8 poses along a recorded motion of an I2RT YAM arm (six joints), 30 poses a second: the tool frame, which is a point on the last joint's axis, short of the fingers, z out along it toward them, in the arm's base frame.
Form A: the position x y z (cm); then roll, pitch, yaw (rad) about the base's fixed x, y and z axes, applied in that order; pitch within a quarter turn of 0, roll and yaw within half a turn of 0.
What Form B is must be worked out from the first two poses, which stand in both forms.
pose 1, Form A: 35.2, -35.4, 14.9, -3.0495, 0.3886, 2.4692
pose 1, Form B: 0.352, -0.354, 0.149, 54.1, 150.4, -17.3
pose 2, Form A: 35.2, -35.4, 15.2, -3.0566, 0.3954, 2.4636
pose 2, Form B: 0.352, -0.354, 0.152, 54.3, 149.9, -17.0
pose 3, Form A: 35.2, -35.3, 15.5, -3.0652, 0.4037, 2.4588
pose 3, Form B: 0.352, -0.353, 0.155, 54.3, 149.2, -16.6
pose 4, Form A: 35.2, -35.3, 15.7, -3.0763, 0.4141, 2.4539
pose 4, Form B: 0.352, -0.353, 0.157, 54.3, 148.5, -16.1
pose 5, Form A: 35.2, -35.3, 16.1, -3.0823, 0.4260, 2.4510
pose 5, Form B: 0.352, -0.353, 0.161, 54.2, 147.8, -15.9
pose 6, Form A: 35.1, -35.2, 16.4, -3.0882, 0.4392, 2.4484
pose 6, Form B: 0.351, -0.352, 0.164, 54.1, 147.0, -15.8
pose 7, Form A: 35.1, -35.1, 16.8, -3.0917, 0.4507, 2.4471
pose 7, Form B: 0.351, -0.351, 0.168, 53.9, 146.3, -15.8
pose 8, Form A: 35.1, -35.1, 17.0, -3.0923, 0.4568, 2.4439
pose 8, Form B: 0.351, -0.351, 0.170, 54.0, 145.9, -16.0
